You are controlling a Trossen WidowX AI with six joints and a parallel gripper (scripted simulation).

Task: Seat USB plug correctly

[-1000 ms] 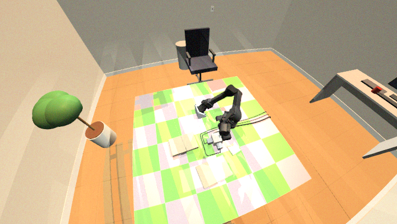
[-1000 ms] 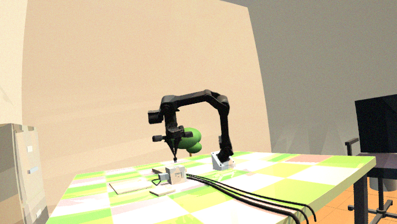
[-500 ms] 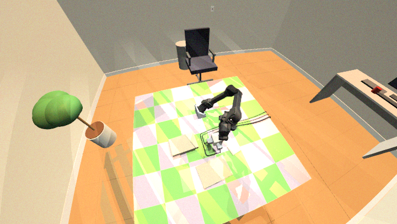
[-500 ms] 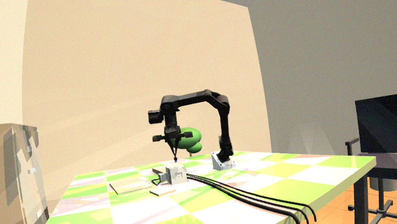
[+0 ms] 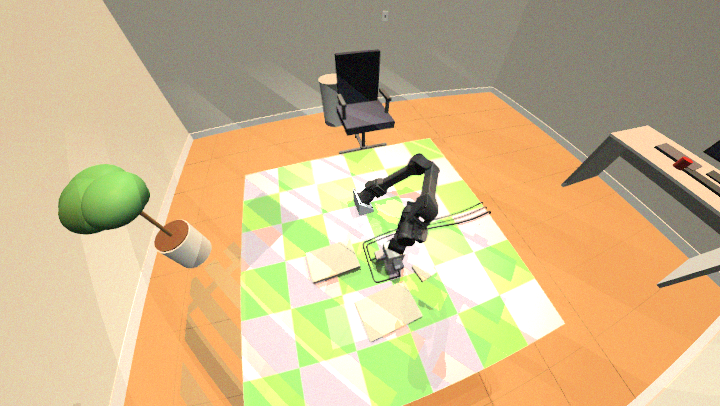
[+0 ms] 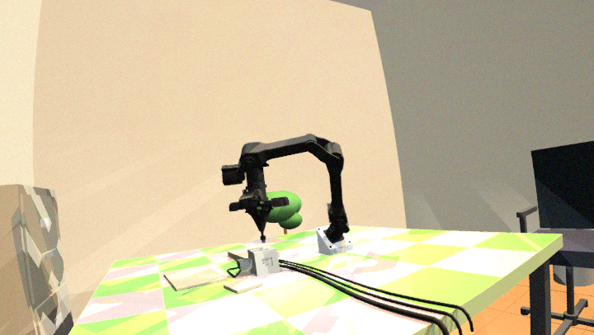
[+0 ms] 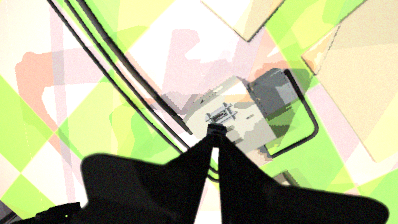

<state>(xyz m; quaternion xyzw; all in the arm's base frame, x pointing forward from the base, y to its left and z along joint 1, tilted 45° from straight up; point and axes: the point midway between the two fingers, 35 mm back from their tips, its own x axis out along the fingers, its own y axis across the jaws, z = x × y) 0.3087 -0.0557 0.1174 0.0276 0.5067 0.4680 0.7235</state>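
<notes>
My gripper tip is now 2 cm above the dark USB plug.
</notes>
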